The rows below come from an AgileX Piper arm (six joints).
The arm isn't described. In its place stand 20 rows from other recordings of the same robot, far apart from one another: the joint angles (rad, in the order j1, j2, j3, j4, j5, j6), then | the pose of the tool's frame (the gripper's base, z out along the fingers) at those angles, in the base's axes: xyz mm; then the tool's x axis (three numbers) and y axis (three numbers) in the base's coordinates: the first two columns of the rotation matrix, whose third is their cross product.
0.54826, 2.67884, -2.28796, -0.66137, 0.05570, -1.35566 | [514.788 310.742 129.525 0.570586 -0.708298 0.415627 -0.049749 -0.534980 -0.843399]
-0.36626, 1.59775, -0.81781, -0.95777, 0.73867, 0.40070 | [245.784 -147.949 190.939 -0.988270 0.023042 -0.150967 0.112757 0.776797 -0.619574]
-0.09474, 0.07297, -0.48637, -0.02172, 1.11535, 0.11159 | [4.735 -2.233 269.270 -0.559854 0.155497 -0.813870 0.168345 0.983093 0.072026]
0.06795, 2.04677, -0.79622, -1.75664, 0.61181, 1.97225 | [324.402 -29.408 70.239 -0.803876 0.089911 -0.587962 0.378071 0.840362 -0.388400]
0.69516, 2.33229, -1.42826, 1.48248, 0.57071, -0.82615 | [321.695 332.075 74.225 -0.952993 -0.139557 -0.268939 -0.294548 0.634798 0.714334]
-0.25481, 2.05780, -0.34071, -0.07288, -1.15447, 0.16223 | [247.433 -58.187 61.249 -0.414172 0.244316 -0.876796 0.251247 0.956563 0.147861]
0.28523, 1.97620, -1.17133, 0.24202, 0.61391, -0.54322 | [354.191 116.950 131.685 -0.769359 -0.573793 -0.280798 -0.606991 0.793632 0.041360]
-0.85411, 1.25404, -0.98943, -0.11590, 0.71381, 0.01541 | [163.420 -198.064 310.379 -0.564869 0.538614 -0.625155 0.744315 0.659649 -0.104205]
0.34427, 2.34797, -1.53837, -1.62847, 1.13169, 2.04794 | [461.125 77.980 125.927 -0.313910 0.040116 -0.948605 0.703435 0.680859 -0.203986]
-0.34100, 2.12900, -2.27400, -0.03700, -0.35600, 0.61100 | [468.781 -165.108 471.651 0.615027 0.359937 -0.701561 -0.012953 0.894226 0.447428]
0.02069, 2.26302, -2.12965, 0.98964, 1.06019, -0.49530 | [502.401 76.769 280.551 -0.797879 0.081964 -0.597219 -0.400103 0.669028 0.626353]
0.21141, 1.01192, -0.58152, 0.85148, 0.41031, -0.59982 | [186.942 68.049 268.634 -0.648386 0.062814 -0.758716 -0.311070 0.887744 0.339332]
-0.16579, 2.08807, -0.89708, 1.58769, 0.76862, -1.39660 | [341.973 6.907 77.426 -0.895564 0.293026 -0.334815 -0.024516 0.718865 0.694717]
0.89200, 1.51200, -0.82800, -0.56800, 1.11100, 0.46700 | [182.622 156.519 204.891 -0.748357 -0.662750 -0.026912 -0.570053 0.663370 -0.484747]
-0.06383, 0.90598, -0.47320, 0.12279, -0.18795, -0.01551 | [188.857 -14.158 290.422 -0.148086 0.114597 -0.982313 0.102427 0.989700 0.100018]
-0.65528, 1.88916, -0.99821, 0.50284, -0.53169, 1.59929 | [302.385 -260.445 185.434 0.805843 0.470391 0.359653 -0.123988 -0.459878 0.879283]
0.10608, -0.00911, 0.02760, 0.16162, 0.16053, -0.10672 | [55.945 8.311 190.036 -0.095948 0.042897 -0.994462 -0.126427 0.990454 0.054922]
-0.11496, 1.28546, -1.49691, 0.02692, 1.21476, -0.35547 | [244.787 -25.954 427.488 -0.774932 -0.251882 -0.579686 -0.173766 0.966722 -0.187762]
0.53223, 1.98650, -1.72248, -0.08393, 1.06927, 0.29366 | [373.192 212.016 257.323 -0.911915 -0.247072 -0.327669 -0.265794 0.963944 0.012873]
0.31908, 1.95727, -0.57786, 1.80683, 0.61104, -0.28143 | [235.264 131.183 66.679 -0.482807 0.714575 0.506241 0.860731 0.280693 0.424681]
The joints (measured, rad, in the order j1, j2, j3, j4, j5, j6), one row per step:
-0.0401, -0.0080, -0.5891, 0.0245, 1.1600, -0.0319
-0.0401, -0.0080, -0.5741, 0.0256, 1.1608, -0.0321
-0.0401, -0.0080, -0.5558, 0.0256, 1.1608, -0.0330
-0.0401, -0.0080, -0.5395, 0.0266, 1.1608, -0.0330
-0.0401, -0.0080, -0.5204, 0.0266, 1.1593, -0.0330
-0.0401, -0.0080, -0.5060, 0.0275, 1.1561, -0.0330
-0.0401, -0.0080, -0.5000, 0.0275, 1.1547, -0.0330
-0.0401, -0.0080, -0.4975, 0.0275, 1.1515, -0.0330
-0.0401, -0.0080, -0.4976, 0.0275, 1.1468, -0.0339
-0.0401, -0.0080, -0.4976, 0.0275, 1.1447, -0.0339
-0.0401, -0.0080, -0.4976, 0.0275, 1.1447, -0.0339
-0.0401, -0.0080, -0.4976, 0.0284, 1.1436, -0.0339
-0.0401, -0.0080, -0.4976, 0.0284, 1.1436, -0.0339
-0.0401, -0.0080, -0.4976, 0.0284, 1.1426, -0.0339
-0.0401, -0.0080, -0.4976, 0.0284, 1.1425, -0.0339
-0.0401, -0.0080, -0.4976, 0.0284, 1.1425, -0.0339
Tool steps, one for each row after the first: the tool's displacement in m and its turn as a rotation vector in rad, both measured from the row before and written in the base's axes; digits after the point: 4 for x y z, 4 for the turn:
0.0019, 0.0000, -0.0040, 0.0013, 0.0158, 0.0008
0.0023, -0.0001, -0.0048, -0.0001, 0.0183, 0.0004
0.0020, 0.0000, -0.0043, 0.0015, 0.0163, 0.0006
0.0023, -0.0001, -0.0050, 0.0007, 0.0176, 0.0000
0.0018, 0.0000, -0.0036, 0.0012, 0.0112, 0.0004
0.0007, 0.0000, -0.0015, 0.0002, 0.0046, 0.0000
0.0004, 0.0000, -0.0004, 0.0000, -0.0007, -0.0001
0.0002, 0.0000, 0.0004, -0.0009, -0.0048, 0.0004
0.0001, 0.0000, 0.0002, -0.0001, -0.0021, 0.0000
0.0000, 0.0000, 0.0000, 0.0000, 0.0000, 0.0000
0.0001, 0.0001, 0.0001, 0.0007, -0.0011, 0.0005
0.0000, 0.0000, 0.0000, 0.0000, 0.0000, 0.0000
0.0000, 0.0000, 0.0001, 0.0000, -0.0010, 0.0000
0.0000, 0.0000, 0.0000, 0.0000, -0.0001, 0.0000
0.0000, 0.0000, 0.0000, 0.0000, 0.0000, 0.0000

